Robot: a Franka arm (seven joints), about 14 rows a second.
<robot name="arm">
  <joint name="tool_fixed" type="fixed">
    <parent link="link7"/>
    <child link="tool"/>
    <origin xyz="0 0 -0.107" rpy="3.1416 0 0"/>
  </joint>
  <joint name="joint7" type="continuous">
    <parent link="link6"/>
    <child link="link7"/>
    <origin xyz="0.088 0 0"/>
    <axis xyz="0 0 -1"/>
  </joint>
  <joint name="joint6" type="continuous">
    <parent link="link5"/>
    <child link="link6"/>
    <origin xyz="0 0 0"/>
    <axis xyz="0 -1 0"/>
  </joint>
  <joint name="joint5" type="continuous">
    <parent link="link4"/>
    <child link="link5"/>
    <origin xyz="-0.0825 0 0.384"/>
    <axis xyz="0 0 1"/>
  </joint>
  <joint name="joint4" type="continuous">
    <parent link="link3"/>
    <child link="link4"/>
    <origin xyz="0.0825 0 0"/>
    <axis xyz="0 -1 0"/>
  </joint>
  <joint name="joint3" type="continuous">
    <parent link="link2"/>
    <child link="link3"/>
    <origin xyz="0 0 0.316"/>
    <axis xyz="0 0 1"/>
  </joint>
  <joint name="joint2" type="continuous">
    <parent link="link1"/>
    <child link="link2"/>
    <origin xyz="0 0 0"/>
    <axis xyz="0 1 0"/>
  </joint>
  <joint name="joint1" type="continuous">
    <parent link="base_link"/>
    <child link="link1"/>
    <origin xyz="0 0 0.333"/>
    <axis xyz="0 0 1"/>
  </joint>
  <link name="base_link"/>
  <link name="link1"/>
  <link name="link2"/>
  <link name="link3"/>
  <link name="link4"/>
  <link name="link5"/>
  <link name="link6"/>
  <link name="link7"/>
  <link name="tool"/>
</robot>
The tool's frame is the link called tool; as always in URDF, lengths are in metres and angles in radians. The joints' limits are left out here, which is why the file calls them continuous.
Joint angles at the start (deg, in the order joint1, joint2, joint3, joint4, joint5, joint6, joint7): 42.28 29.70 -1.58 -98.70 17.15 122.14 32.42
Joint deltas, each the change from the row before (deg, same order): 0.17 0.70 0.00 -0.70 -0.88 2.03 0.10; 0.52 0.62 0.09 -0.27 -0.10 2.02 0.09; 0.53 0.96 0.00 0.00 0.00 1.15 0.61; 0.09 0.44 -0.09 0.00 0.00 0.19 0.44; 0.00 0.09 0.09 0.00 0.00 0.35 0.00; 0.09 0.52 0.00 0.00 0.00 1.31 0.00; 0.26 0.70 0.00 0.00 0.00 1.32 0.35
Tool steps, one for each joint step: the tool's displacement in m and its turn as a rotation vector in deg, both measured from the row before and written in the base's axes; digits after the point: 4 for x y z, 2 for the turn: -0.0003 -0.0004 -0.0108 -0.47 -1.10 0.19; -0.0024 0.0052 -0.0065 0.37 -1.05 0.17; -0.0029 0.0045 -0.0095 -0.18 -0.19 -0.29; -0.0002 -0.0002 -0.0048 -0.32 0.18 -0.45; -0.0001 0.0009 -0.0006 0.15 -0.19 0.01; 0.0011 0.0013 -0.0042 0.31 -0.72 -0.16; -0.0005 0.0025 -0.0063 0.13 -0.56 -0.33
